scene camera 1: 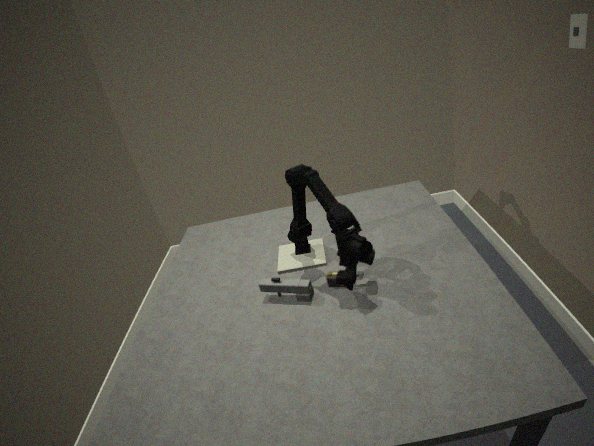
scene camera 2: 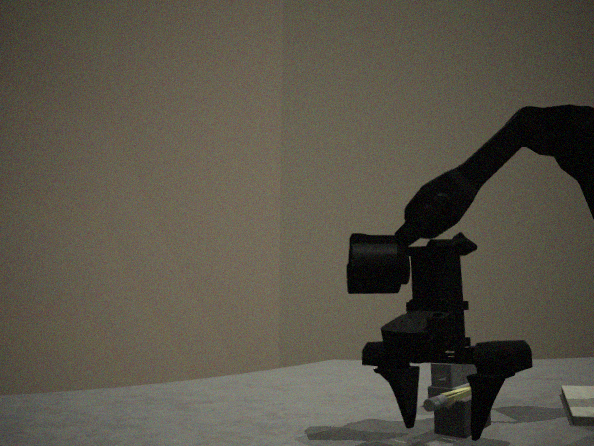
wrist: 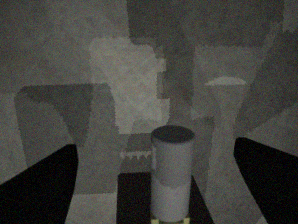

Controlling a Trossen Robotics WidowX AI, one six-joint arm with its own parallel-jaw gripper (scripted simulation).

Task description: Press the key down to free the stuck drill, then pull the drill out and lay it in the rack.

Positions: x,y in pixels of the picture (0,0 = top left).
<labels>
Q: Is the gripper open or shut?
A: Open.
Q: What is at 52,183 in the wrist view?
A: The gripper.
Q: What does the gripper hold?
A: Nothing.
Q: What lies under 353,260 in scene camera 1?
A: The gripper.
</labels>
